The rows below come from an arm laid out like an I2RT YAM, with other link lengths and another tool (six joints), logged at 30 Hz.
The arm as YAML. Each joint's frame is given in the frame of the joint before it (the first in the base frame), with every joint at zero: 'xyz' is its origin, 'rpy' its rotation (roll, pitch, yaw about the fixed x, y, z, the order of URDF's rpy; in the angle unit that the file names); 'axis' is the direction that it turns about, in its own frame. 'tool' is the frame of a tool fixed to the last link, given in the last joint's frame.
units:
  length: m
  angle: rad
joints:
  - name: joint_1
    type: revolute
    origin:
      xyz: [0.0, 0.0, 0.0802]
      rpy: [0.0, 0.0, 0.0]
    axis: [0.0, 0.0, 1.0]
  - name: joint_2
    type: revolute
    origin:
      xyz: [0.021, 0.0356, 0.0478]
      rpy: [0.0, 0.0, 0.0]
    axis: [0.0, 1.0, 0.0]
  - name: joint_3
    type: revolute
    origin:
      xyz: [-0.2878, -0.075, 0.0]
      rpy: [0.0, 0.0, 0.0]
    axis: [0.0, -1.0, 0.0]
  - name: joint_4
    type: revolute
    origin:
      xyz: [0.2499, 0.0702, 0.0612]
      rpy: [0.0, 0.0, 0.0]
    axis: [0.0, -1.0, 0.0]
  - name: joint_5
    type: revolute
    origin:
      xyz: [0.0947, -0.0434, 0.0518]
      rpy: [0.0, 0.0, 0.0]
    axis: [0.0, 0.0, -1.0]
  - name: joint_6
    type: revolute
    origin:
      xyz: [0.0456, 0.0, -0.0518]
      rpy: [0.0, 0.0, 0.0]
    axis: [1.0, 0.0, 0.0]
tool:
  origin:
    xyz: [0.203, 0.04, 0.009]
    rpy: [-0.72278, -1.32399, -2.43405]
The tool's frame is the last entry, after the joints.
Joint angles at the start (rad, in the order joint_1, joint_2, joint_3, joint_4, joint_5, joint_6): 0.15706, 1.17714, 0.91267, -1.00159, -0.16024, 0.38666
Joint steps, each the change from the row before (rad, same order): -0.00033, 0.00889, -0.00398, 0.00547, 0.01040, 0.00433; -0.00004, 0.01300, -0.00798, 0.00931, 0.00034, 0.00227; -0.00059, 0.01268, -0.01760, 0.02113, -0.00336, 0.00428; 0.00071, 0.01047, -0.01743, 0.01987, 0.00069, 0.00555; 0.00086, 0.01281, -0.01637, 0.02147, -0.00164, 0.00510; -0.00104, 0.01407, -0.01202, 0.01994, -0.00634, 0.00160; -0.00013, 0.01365, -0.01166, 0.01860, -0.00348, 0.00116; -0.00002, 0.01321, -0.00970, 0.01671, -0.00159, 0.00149; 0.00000, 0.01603, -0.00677, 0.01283, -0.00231, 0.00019; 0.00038, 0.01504, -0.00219, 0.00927, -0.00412, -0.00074; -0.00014, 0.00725, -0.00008, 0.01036, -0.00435, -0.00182; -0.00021, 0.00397, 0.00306, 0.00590, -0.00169, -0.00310; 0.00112, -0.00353, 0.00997, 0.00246, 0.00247, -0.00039; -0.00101, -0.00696, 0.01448, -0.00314, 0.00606, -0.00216
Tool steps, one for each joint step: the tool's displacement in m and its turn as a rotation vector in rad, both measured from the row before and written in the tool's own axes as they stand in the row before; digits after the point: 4 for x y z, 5 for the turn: 0.0003, 0.0032, 0.0035, -0.01360, -0.00069, 0.00332; -0.0021, 0.0018, 0.0047, -0.00701, -0.00962, 0.00279; -0.0027, 0.0015, 0.0066, -0.00315, -0.00929, 0.00573; -0.0025, 0.0021, 0.0062, -0.00576, -0.00654, 0.00511; -0.0024, 0.0013, 0.0064, -0.00356, -0.00753, 0.00488; -0.0018, 0.0001, 0.0055, 0.00122, -0.00826, 0.00385; -0.0018, 0.0007, 0.0054, -0.00111, -0.00742, 0.00220; -0.0014, 0.0009, 0.0049, -0.00242, -0.00599, 0.00211; -0.0019, 0.0010, 0.0048, -0.00369, -0.00951, 0.00118; -0.0013, -0.0002, 0.0036, -0.00080, -0.00892, 0.00009; 0.0011, -0.0019, 0.0016, 0.00558, 0.00018, -0.00119; 0.0019, -0.0018, 0.0003, 0.00469, 0.00328, -0.00296; 0.0053, -0.0035, -0.0023, 0.00719, 0.01426, -0.00298; 0.0069, -0.0029, -0.0039, 0.00519, 0.01874, -0.00343
